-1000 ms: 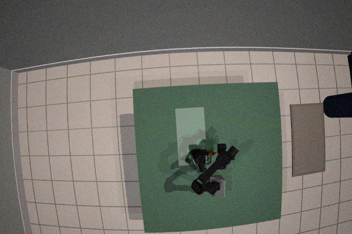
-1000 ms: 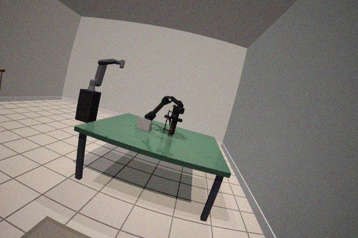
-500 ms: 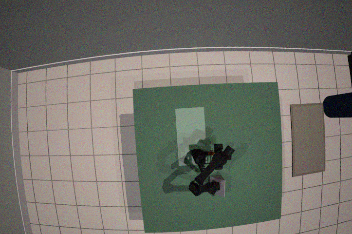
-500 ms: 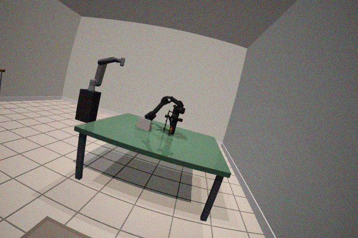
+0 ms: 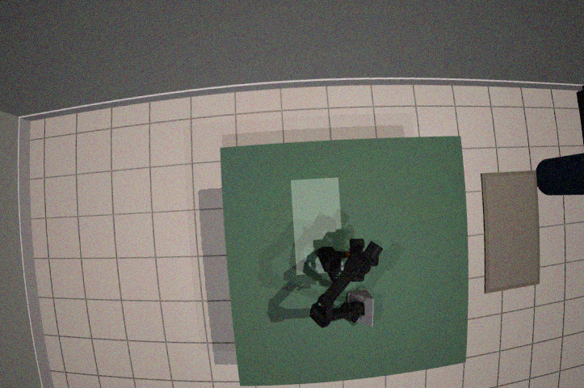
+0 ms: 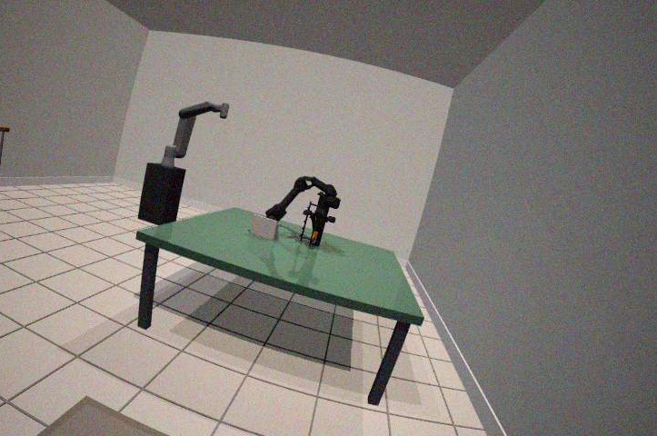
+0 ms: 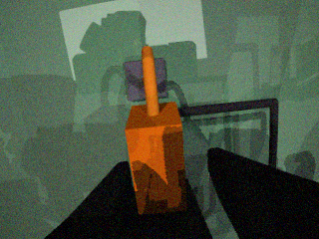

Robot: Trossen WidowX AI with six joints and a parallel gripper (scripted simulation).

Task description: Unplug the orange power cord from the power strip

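The orange plug lies 3 cm to the left of my gripper tip and 2 cm below it.
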